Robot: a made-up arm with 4 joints.
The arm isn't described. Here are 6 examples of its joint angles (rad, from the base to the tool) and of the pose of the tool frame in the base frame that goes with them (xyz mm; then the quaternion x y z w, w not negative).
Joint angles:
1: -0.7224 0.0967 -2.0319 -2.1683
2: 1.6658 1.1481 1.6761 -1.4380
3: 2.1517 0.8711 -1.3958 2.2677
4: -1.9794 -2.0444 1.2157 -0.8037
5: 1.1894 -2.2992 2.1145 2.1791
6: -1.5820 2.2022 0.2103 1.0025
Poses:
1: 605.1 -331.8 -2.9 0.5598 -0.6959 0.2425 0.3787
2: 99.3 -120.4 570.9 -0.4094 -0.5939 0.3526 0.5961
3: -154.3 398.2 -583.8 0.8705 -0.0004 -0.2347 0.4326
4: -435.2 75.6 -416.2 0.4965 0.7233 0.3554 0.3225
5: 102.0 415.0 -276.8 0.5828 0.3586 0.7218 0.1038
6: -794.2 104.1 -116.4 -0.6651 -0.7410 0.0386 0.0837
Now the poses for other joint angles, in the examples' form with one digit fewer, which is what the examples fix.
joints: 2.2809 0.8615 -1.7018 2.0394
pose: -359 222 -538 0.769 0.107 -0.333 0.535
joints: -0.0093 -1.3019 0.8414 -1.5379
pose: -169 -562 -271 -0.052 -0.902 -0.406 0.135
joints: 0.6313 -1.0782 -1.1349 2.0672
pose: 493 65 670 -0.635 0.214 0.229 0.706
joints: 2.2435 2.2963 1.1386 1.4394
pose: 319 554 357 -0.823 0.148 -0.435 0.335
